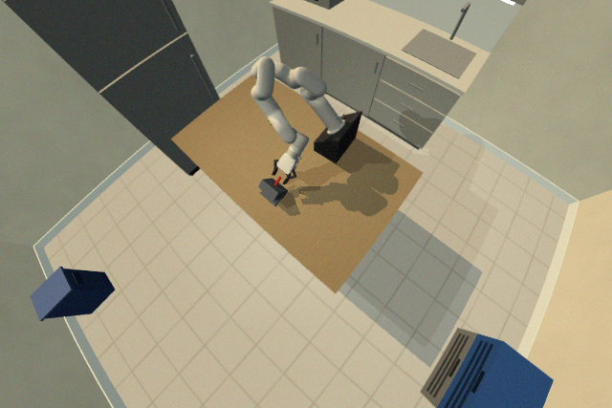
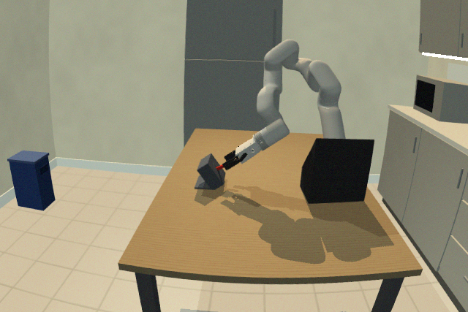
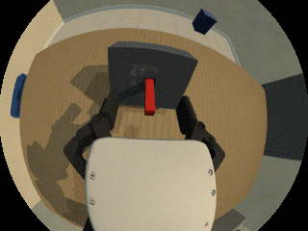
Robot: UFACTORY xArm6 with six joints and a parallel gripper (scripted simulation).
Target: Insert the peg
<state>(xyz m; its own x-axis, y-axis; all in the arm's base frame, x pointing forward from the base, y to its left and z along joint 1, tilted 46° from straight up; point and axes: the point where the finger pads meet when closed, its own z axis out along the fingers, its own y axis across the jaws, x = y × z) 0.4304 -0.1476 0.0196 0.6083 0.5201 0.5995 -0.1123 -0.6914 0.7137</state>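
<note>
Right now my hand is 3 cm short of the red peg and 2 cm above it.
</note>
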